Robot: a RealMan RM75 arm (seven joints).
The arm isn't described. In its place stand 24 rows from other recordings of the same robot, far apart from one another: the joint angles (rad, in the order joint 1, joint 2, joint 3, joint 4, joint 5, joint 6, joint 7), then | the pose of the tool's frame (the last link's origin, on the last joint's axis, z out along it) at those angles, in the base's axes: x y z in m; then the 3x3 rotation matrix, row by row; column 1 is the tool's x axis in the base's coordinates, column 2 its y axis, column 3 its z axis.
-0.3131, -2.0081, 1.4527, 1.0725, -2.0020, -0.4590, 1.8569 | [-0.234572 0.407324 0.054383], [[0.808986 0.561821 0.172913], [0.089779 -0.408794 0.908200], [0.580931 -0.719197 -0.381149]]
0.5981, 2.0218, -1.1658, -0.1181, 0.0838, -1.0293, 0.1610 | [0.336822 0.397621 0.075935], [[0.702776 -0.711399 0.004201], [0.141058 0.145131 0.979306], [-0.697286 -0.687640 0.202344]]
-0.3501, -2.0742, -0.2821, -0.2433, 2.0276, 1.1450, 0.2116 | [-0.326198 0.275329 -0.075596], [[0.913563 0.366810 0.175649], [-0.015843 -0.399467 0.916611], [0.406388 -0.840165 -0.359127]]
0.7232, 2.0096, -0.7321, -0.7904, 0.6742, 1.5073, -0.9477 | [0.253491 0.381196 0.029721], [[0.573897 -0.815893 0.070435], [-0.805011 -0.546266 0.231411], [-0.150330 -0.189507 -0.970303]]
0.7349, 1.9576, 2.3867, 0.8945, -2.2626, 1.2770, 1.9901 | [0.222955 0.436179 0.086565], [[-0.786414 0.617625 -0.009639], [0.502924 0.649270 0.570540], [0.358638 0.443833 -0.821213]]
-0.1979, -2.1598, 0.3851, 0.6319, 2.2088, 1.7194, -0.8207 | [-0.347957 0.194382 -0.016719], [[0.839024 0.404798 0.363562], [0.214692 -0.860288 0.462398], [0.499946 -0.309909 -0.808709]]
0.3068, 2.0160, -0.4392, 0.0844, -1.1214, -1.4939, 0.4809 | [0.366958 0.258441 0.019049], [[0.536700 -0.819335 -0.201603], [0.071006 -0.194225 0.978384], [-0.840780 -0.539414 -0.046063]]
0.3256, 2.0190, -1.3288, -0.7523, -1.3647, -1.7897, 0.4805 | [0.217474 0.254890 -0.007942], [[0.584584 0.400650 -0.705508], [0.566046 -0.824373 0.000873], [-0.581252 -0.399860 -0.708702]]
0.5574, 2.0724, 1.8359, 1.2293, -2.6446, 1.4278, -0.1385 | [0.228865 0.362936 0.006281], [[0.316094 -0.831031 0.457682], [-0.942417 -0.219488 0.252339], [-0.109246 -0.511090 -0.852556]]
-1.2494, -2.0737, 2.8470, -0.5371, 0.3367, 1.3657, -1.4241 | [-0.190263 0.422906 -0.019846], [[0.941013 0.293630 -0.168155], [0.319889 -0.933979 0.159228], [-0.110299 -0.203627 -0.972816]]
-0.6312, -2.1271, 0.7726, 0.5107, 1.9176, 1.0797, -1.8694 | [-0.259724 0.380664 -0.044925], [[0.403345 0.890289 0.211420], [0.700757 -0.449107 0.554294], [0.588432 -0.075417 -0.805022]]
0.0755, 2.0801, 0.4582, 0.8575, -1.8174, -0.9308, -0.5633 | [0.275710 0.229074 -0.114811], [[0.711599 -0.700521 0.053828], [-0.227915 -0.157690 0.960827], [-0.664591 -0.695992 -0.271872]]
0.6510, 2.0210, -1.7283, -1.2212, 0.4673, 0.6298, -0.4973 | [0.121707 0.433676 -0.024114], [[0.977752 -0.179500 0.108540], [-0.199118 -0.631455 0.749411], [-0.065981 -0.754351 -0.653148]]
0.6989, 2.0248, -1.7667, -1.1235, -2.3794, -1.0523, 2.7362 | [0.148930 0.378100 -0.074582], [[0.812215 -0.504523 0.292854], [-0.580352 -0.749734 0.317947], [0.059151 -0.428200 -0.901746]]
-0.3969, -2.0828, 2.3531, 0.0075, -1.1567, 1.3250, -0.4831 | [-0.374229 0.299222 0.038639], [[0.465612 0.884982 -0.003508], [-0.166847 0.091674 0.981712], [0.869119 -0.456511 0.190341]]
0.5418, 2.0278, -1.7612, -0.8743, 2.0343, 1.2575, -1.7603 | [0.117170 0.312122 -0.071531], [[0.771751 -0.111922 -0.625998], [-0.128449 -0.991536 0.018919], [-0.622817 0.065808 -0.779595]]
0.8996, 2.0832, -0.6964, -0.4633, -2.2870, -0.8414, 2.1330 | [0.219938 0.452820 -0.030659], [[0.504244 -0.862988 0.031470], [-0.706999 -0.391625 0.588882], [-0.495874 -0.319189 -0.807606]]
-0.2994, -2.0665, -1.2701, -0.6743, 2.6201, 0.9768, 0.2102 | [-0.263088 0.361791 0.023111], [[0.781386 0.573674 0.245629], [-0.266820 -0.048690 0.962516], [0.564130 -0.817635 0.115022]]
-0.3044, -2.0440, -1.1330, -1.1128, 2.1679, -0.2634, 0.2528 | [-0.217793 0.342996 -0.094734], [[0.545207 0.836725 -0.051389], [0.631850 -0.369877 0.681144], [0.550923 -0.403834 -0.730344]]
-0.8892, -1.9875, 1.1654, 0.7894, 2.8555, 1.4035, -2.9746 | [-0.233454 0.415187 0.022683], [[0.261700 0.722447 -0.639988], [0.965067 -0.204542 0.163733], [-0.012616 -0.660480 -0.750738]]
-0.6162, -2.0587, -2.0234, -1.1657, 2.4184, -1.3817, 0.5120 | [-0.204216 0.388832 0.024683], [[0.546869 0.814257 -0.194728], [0.812771 -0.460544 0.356795], [0.200842 -0.353390 -0.913662]]
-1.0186, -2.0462, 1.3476, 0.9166, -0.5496, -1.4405, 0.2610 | [-0.114387 0.416790 -0.028120], [[0.588001 0.671699 -0.450638], [0.797625 -0.574046 0.185111], [-0.134348 -0.468286 -0.873303]]
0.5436, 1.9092, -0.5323, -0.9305, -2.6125, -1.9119, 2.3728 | [0.319106 0.297258 0.108029], [[0.202866 -0.974281 0.098090], [-0.976738 -0.194228 0.090875], [-0.069485 -0.114244 -0.991020]]
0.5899, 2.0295, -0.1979, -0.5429, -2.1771, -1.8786, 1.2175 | [0.262094 0.313001 0.043003], [[0.671205 -0.399698 -0.624280], [-0.207852 -0.909870 0.359073], [-0.711535 -0.111254 -0.693787]]
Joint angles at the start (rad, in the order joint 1, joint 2, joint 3, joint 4, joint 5, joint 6, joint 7):
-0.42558, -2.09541, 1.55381, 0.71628, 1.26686, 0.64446, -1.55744
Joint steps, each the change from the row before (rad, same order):
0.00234, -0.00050, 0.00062, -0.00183, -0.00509, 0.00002, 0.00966
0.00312, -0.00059, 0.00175, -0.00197, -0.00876, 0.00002, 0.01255
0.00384, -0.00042, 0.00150, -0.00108, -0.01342, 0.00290, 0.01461
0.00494, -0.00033, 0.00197, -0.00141, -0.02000, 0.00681, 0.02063
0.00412, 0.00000, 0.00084, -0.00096, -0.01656, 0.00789, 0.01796
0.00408, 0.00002, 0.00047, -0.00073, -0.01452, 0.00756, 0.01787
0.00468, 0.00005, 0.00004, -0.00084, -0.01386, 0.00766, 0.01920
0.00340, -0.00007, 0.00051, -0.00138, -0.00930, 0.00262, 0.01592
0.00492, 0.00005, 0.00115, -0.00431, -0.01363, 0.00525, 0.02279
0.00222, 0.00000, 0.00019, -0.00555, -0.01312, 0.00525, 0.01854
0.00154, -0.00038, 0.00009, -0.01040, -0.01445, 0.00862, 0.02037
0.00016, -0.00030, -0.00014, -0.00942, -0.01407, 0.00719, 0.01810
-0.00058, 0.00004, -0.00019, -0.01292, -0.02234, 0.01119, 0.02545
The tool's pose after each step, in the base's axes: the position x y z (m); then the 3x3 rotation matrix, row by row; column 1 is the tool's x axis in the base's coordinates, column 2 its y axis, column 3 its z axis. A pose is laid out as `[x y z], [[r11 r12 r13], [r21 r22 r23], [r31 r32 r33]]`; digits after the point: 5 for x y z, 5 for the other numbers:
[-0.25001 0.36950 -0.07032], [[0.65868 0.73727 0.15024], [0.48185 -0.56668 0.66836], [0.57790 -0.36784 -0.72851]]
[-0.25092 0.36856 -0.07069], [[0.66034 0.73570 0.15064], [0.47925 -0.56728 0.66971], [0.57816 -0.37004 -0.72719]]
[-0.25135 0.36758 -0.07074], [[0.66023 0.73490 0.15498], [0.47528 -0.56858 0.67144], [0.58155 -0.36965 -0.72468]]
[-0.25148 0.36623 -0.07070], [[0.65965 0.73353 0.16374], [0.46896 -0.57196 0.67301], [0.58732 -0.36716 -0.72128]]
[-0.25142 0.36511 -0.07045], [[0.65957 0.73156 0.17259], [0.46259 -0.57606 0.67391], [0.59243 -0.36465 -0.71837]]
[-0.25146 0.36402 -0.07014], [[0.66071 0.72860 0.18058], [0.45572 -0.58050 0.67479], [0.59648 -0.36354 -0.71558]]
[-0.25181 0.36280 -0.06976], [[0.66274 0.72491 0.18786], [0.44825 -0.58497 0.67593], [0.59988 -0.36375 -0.71262]]
[-0.25258 0.36194 -0.06963], [[0.66614 0.72121 0.19006], [0.44254 -0.58733 0.67765], [0.60035 -0.36730 -0.71040]]
[-0.25416 0.36027 -0.06976], [[0.67033 0.71660 0.19272], [0.43618 -0.59060 0.67892], [0.60034 -0.37104 -0.70846]]
[-0.25519 0.35922 -0.06988], [[0.67221 0.71393 0.19604], [0.43132 -0.59285 0.68007], [0.60174 -0.37260 -0.70645]]
[-0.25671 0.35752 -0.07071], [[0.67314 0.71202 0.19978], [0.42863 -0.59579 0.67920], [0.60263 -0.37156 -0.70624]]
[-0.25770 0.35643 -0.07128], [[0.67354 0.71051 0.20375], [0.42547 -0.59809 0.67916], [0.60442 -0.37075 -0.70514]]
[-0.25860 0.35528 -0.07168], [[0.67301 0.70876 0.21148], [0.41971 -0.60139 0.67983], [0.60902 -0.36877 -0.70221]]

